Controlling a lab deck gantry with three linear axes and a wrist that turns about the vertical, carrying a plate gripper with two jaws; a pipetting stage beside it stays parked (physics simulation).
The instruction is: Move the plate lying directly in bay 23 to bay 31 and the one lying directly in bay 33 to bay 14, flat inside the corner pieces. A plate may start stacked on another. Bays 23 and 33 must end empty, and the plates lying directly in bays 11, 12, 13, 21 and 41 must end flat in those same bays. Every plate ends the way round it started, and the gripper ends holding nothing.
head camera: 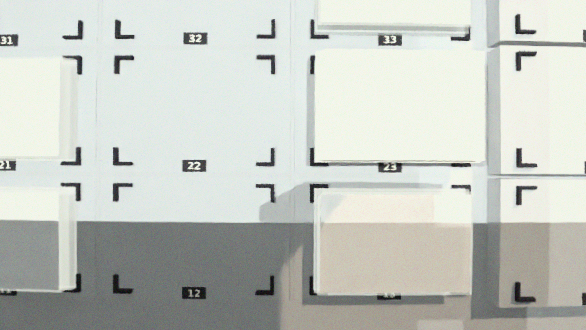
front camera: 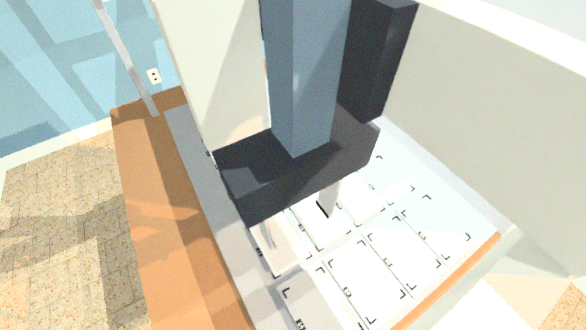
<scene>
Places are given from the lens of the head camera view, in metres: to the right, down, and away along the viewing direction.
plate [head camera: 367, 241]: 0.06, 0.06, 0.22
plate [head camera: 410, 106]: 0.09, -0.04, 0.21
bay 14 [head camera: 530, 243]: 0.19, 0.06, 0.22
bay 12 [head camera: 164, 233]: -0.11, 0.06, 0.23
The marked spots on the bay 12 and the bay 14 are 0.30 m apart.
</scene>
